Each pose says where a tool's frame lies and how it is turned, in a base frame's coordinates. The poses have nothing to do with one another.
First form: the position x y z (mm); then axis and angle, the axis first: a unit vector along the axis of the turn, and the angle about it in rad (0 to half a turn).
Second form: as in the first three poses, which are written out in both.
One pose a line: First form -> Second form
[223 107 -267 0.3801 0.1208 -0.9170 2.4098] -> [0.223 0.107 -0.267 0.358 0.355 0.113 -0.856]
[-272 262 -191 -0.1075 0.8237 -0.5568 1.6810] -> [-0.272 0.262 -0.191 0.667 -0.080 0.614 -0.415]
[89 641 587 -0.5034 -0.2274 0.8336 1.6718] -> [0.089 0.641 0.587 0.671 -0.373 -0.169 0.618]
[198 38 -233 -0.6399 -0.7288 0.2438 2.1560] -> [0.198 0.038 -0.233 0.473 -0.564 -0.642 0.215]
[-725 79 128 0.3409 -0.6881 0.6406 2.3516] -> [-0.725 0.079 0.128 0.385 0.315 -0.635 0.591]
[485 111 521 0.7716 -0.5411 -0.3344 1.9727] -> [0.485 0.111 0.521 0.552 0.644 -0.451 -0.279]
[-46 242 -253 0.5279 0.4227 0.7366 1.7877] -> [-0.046 0.242 -0.253 0.626 0.412 0.330 0.574]
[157 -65 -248 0.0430 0.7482 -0.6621 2.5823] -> [0.157 -0.065 -0.248 0.276 0.041 0.719 -0.636]
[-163 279 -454 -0.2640 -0.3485 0.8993 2.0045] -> [-0.163 0.279 -0.454 0.538 -0.222 -0.294 0.758]
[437 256 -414 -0.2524 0.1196 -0.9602 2.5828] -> [0.437 0.256 -0.414 0.276 -0.243 0.115 -0.923]
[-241 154 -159 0.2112 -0.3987 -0.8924 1.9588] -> [-0.241 0.154 -0.159 0.558 0.175 -0.331 -0.741]
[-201 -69 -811 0.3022 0.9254 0.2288 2.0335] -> [-0.201 -0.069 -0.811 0.526 0.257 0.787 0.195]
